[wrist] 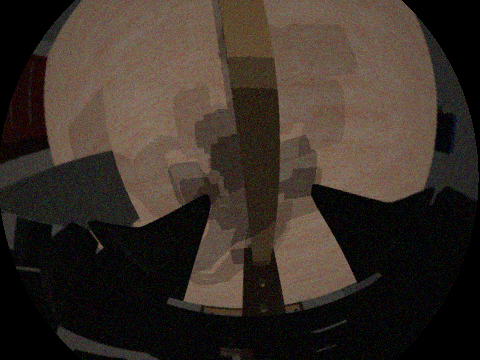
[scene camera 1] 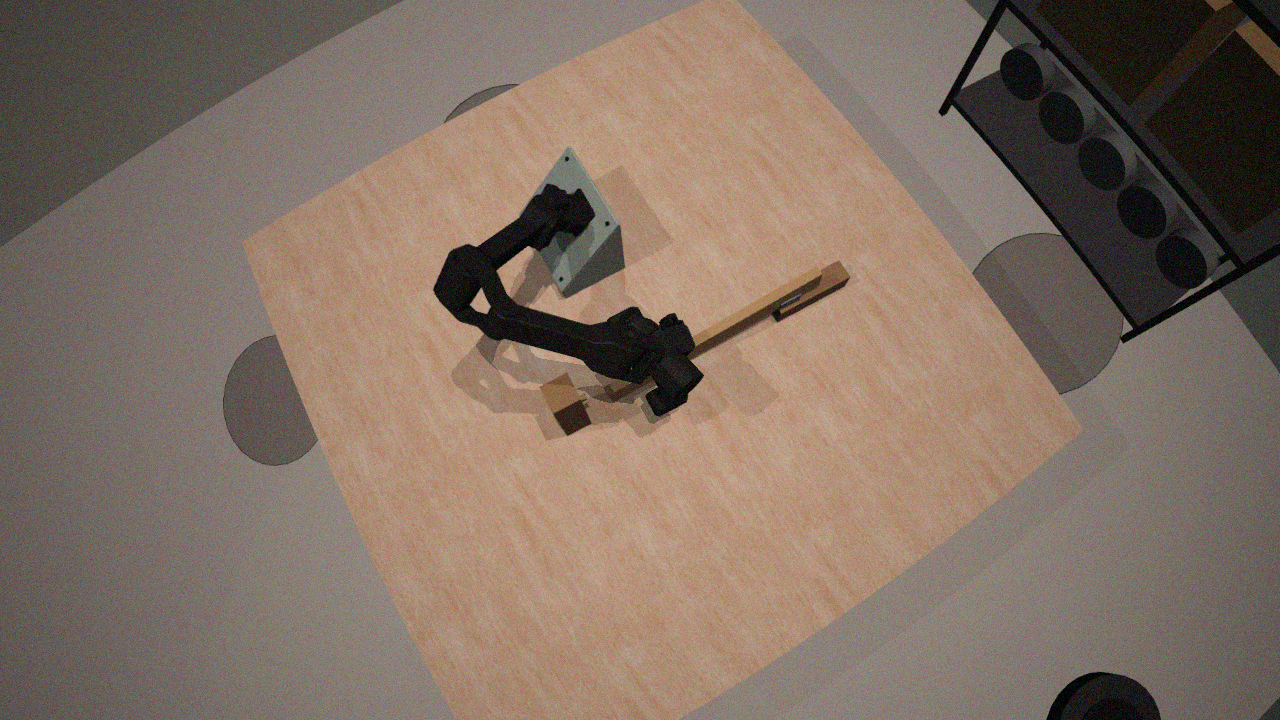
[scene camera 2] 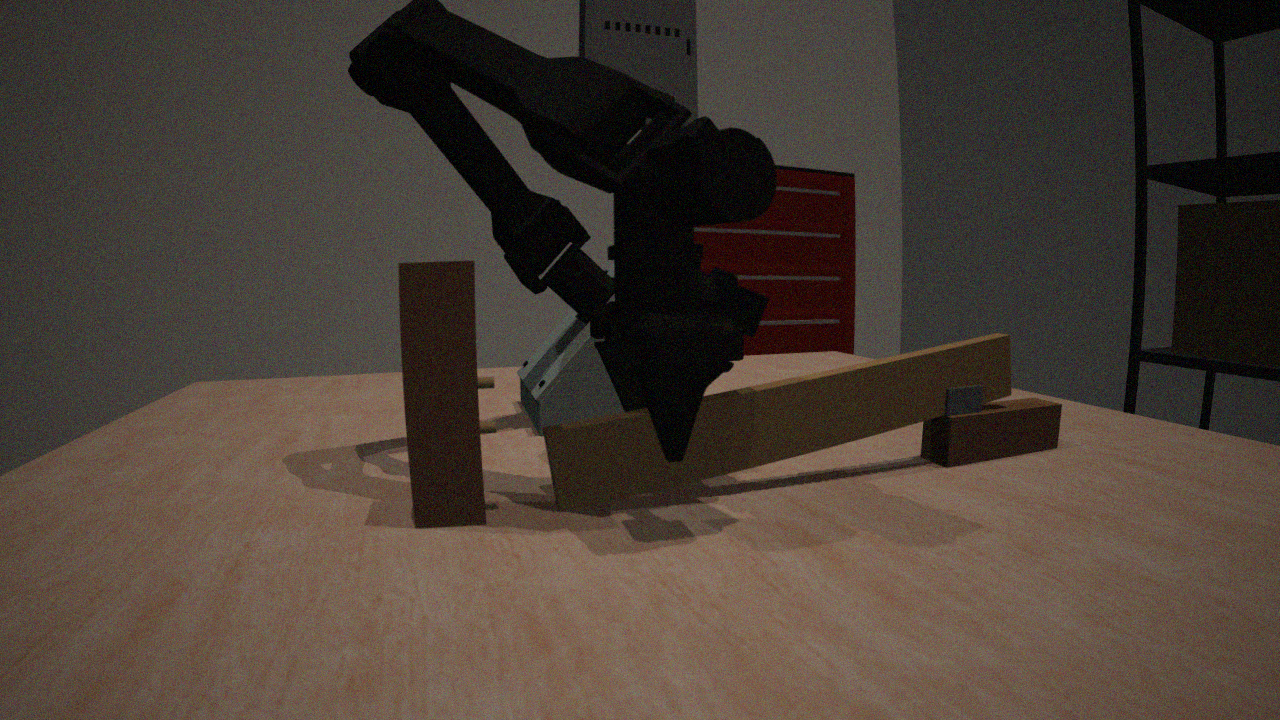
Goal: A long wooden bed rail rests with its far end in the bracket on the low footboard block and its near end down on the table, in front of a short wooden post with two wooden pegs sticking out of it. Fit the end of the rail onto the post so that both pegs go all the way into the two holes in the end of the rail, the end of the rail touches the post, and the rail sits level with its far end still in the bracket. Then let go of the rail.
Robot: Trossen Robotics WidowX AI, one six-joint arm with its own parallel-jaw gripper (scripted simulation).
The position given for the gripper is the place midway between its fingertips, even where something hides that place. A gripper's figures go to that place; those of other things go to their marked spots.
Labels:
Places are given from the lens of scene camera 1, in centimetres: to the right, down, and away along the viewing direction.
gripper (scene camera 1: 647, 374): 1, 2, 125
wooden rail (scene camera 1: 806, 282): 30, -14, 122

